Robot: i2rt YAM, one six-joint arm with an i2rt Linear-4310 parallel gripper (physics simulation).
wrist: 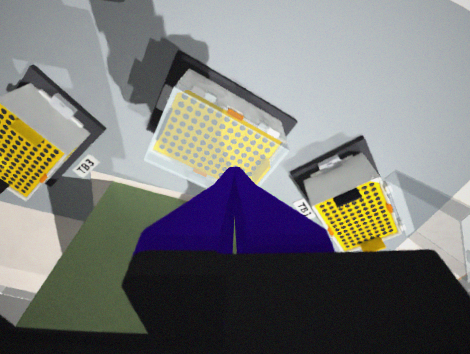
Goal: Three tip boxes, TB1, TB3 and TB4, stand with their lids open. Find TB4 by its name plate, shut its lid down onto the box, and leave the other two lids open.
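Places are measured from the arm's base along level axes (x ahead, y right, z down), in centimetres.
Where they show: gripper, between the fingertips: [234,177].
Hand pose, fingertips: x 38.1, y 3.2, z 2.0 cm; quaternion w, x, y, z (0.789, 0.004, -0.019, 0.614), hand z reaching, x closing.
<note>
Each offset is from my fingertips to the centre of the thing. "*": to the spot under its first point.
The middle box {dz +13.6, dx -6.3, dy -1.4 cm} [217,135] has yellow tips under its clear lid {* dz +9.7, dx -7.4, dy -5.0 cm} [172,165]. The lid lies over the top of the box; whether it is fully seated I cannot tell. No name plate shows on this box; the other two plates read TB3 and TB1, so it is TB4. My gripper [234,177] is shut and empty, its blue tips over the near edge of the middle box's lid, hiding part of it; contact cannot be told. TB3 {dz +14.2, dx -13.3, dy -23.4 cm} [42,117], at the left, is partly cut off, its yellow tips uncovered. TB1 {dz +11.0, dx -11.0, dy +19.3 cm} [357,215], at the right, has uncovered tips and its clear lid [417,200] swung out to the right.
The TB3 plate {* dz +17.3, dx -16.6, dy -18.9 cm} [86,166] lies beside its box, and the TB1 plate {* dz +17.3, dx -15.8, dy +14.6 cm} [303,208] beside its own. A green panel [95,255] lies at the lower left. Dark bases rise around the boxes. The arm's shadow falls at the upper left.
</note>
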